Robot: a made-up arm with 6 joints.
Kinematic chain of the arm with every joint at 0, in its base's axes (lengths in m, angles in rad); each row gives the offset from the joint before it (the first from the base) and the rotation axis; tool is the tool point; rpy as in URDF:
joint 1: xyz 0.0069 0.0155 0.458 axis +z
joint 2: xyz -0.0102 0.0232 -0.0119 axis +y
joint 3: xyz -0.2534 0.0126 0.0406 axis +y
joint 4: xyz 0.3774 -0.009 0.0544 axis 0.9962 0 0.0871
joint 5: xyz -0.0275 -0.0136 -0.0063 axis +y
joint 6: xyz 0.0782 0.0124 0.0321 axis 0.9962 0 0.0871
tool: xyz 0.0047 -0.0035 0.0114 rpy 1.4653 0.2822 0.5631
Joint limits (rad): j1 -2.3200..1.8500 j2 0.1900..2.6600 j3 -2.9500..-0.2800 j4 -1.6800..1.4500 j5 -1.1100..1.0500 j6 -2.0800..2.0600
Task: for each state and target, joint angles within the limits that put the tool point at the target. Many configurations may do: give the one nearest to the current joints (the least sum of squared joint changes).
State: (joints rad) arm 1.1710 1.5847 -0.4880 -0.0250 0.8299 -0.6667
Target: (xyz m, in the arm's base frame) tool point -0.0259 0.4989 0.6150
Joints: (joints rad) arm 1.5773 1.6346 -1.3638 0.0040 0.5844 -0.6638
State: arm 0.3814 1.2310 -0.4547 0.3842 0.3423 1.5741
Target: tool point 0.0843 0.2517 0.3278
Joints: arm 1.1505 1.5103 -0.4163 0.4636 0.4451 1.5917
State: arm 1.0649 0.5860 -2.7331 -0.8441 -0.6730 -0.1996
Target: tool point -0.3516 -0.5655 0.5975
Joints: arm 1.0980 0.1900 -2.9500 -0.6408 -0.2186 -0.1554
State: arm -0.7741 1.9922 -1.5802 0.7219 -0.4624 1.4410
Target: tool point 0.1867 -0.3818 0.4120
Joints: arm -1.0834 1.8991 -1.0066 0.8297 -0.5615 1.4317
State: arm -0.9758 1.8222 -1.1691 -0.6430 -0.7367 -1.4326
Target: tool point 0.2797 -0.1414 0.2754
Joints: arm -0.7929 2.0737 -0.6337 -0.7335 -0.7184 -1.4430
